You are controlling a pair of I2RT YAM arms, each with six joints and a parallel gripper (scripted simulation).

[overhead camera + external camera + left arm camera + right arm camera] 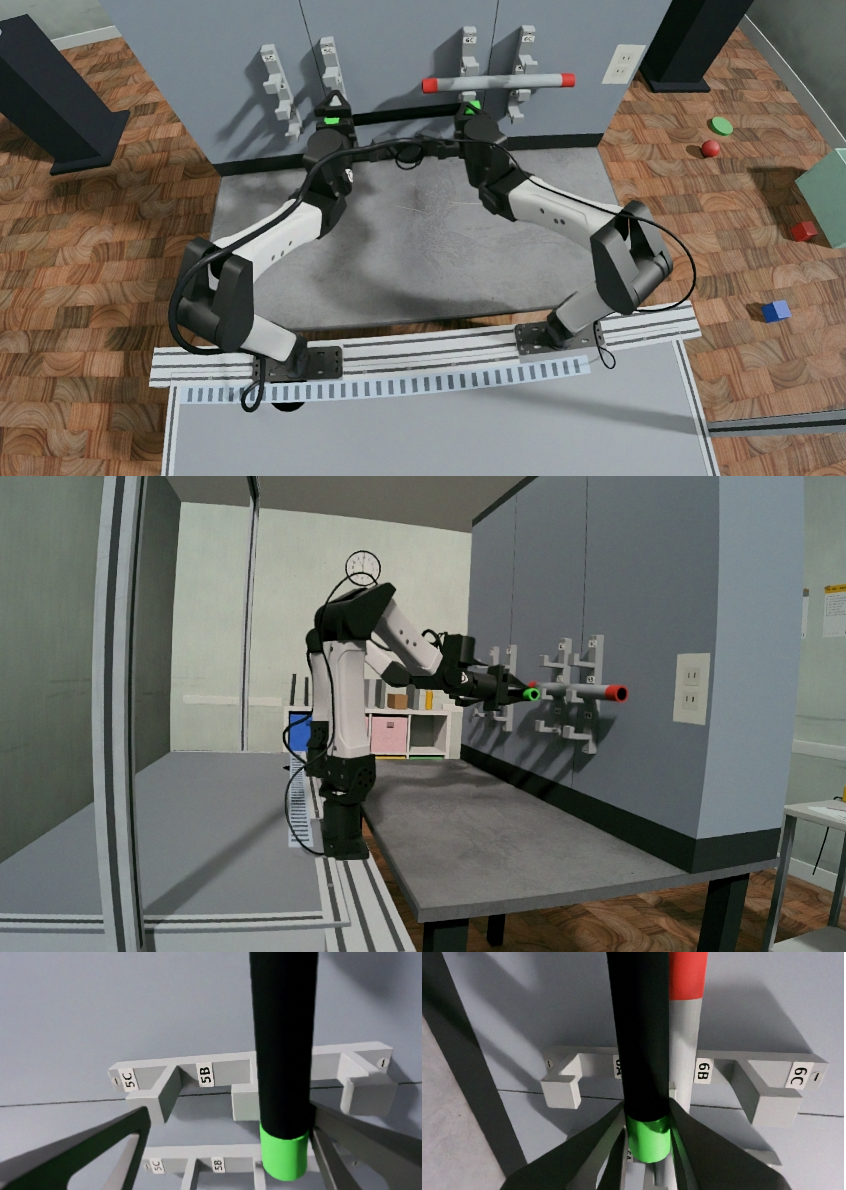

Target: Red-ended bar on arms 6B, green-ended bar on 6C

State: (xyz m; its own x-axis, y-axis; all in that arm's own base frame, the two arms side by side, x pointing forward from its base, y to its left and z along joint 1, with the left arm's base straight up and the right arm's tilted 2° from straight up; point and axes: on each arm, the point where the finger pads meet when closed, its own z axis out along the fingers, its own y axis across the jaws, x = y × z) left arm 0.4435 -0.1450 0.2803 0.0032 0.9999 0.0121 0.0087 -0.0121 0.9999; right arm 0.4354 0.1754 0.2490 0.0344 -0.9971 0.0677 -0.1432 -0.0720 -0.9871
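Observation:
Right now the rack strip is 60 mm ahead of my right hand, 10 mm to the right of it and 10 mm above it. Round my right hand: red-ended bar: 80 mm to the right, 60 mm ahead, 10 mm above; blue-grey wall: 220 mm ahead, 180 mm above, 120 mm to the left; green-ended bar: 130 mm to the left, 10 mm below, 10 mm ahead.
The green-ended bar is 13 cm to the right of my left hand and 3 cm below it. From my left hand the other things lie so: red-ended bar (34 cm to the right, 5 cm ahead, 1 cm below); blue-grey wall (21 cm ahead, 16 cm above, 14 cm to the right); rack strip (27 cm to the right, 5 cm ahead, 1 cm below).

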